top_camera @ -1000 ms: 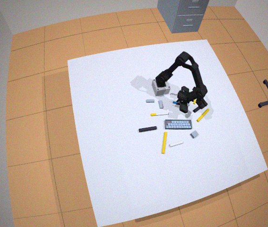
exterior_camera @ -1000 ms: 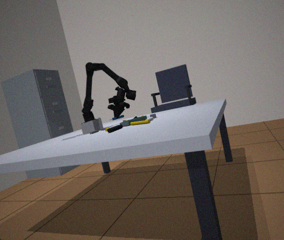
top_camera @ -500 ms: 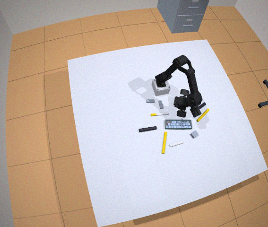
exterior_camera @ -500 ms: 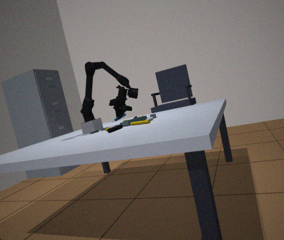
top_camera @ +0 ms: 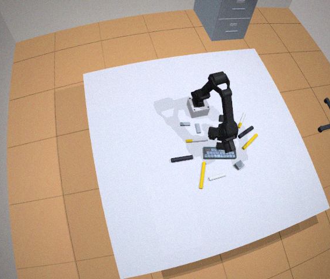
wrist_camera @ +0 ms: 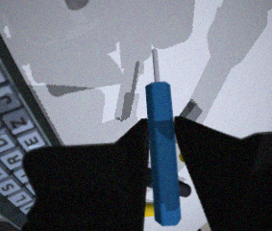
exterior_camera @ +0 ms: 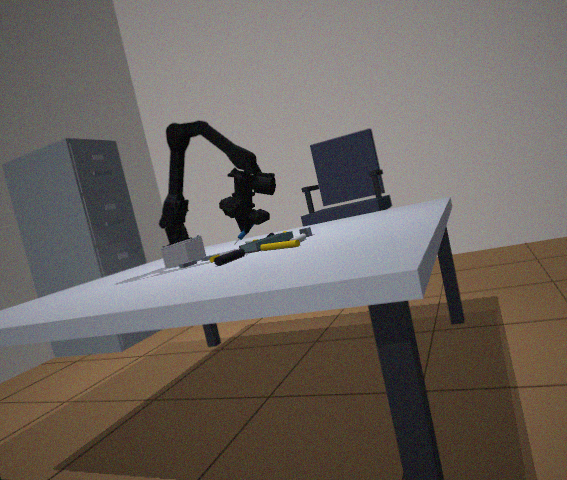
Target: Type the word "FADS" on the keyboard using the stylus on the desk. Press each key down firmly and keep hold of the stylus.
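Right now my gripper tip is 10 mm past the blue stylus, 10 mm to the left of it and 10 mm above it. The rest, counted from my gripper tip: white stick: 230 mm ahead, 80 mm to the right, 50 mm below; grey stylus tip: 20 mm behind, 30 mm to the right, 30 mm below; grey block: 190 mm ahead, 70 mm to the left, 40 mm below.
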